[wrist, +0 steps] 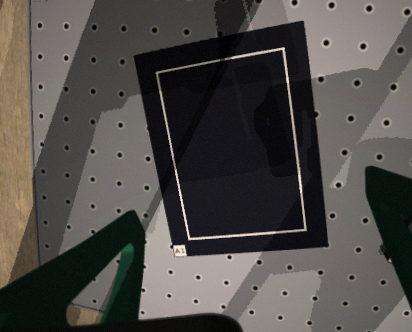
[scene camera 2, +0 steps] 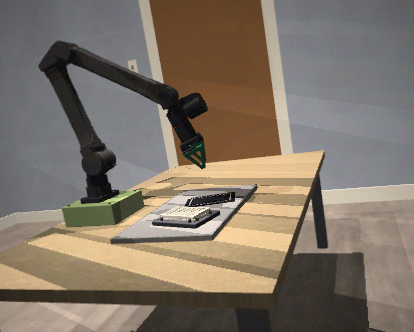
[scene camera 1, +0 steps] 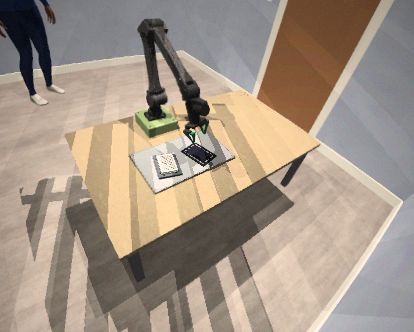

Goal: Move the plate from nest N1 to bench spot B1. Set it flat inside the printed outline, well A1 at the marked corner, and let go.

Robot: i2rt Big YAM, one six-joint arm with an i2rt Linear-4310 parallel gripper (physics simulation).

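Pixels of known places: gripper, fingertip midpoint: [wrist: 247,202] [scene camera 2: 204,164] [scene camera 1: 199,138]; arm's base at its link origin: [scene camera 2: 100,198] [scene camera 1: 155,115].
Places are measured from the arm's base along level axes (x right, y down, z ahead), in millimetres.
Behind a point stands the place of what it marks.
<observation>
The white well plate [scene camera 1: 167,163] @[y 29, x 111, z 387 mm] [scene camera 2: 186,214] @[y 30, x 139, z 398 mm] sits in the dark nest N1 [scene camera 1: 170,176] @[y 47, x 131, z 459 mm] [scene camera 2: 214,217] @[y 54, x 100, z 465 mm] on the grey perforated board [scene camera 1: 155,185] @[y 55, x 219, z 471 mm] [scene camera 2: 136,233] @[y 55, x 213, z 272 mm] [wrist: 107,167] @[y 55, x -201, z 342 mm]. Bench spot B1 [scene camera 1: 200,154] @[y 53, x -102, z 384 mm] [scene camera 2: 212,199] @[y 53, x -96, z 382 mm] [wrist: 230,150] @[y 53, x -99, z 375 mm] is a dark rectangle beside the nest, with a thin white printed outline [wrist: 248,235] @[y 53, x -75, z 308 mm]. Its A1 label [wrist: 179,250] @[y 53, x -130, z 281 mm] is at the lower left corner in the wrist view. My gripper [scene camera 1: 199,136] @[y -71, x -76, z 382 mm] [scene camera 2: 202,167] @[y -71, x -76, z 382 mm] [wrist: 247,202] @[y -71, x -76, z 382 mm] is open and empty, above the board near B1. The plate does not show in the wrist view.
The board lies on a wooden table [scene camera 1: 110,200] @[y 68, x 432, z 446 mm] [scene camera 2: 240,270] @[y 68, x 405, z 636 mm]. The arm stands on a green base block [scene camera 1: 157,125] @[y 1, x 30, z 99 mm] [scene camera 2: 90,214] @[y 28, x 96, z 24 mm] at the table's back edge, behind the board. A person [scene camera 1: 30,45] stands on the floor beyond the table in scene camera 1.
</observation>
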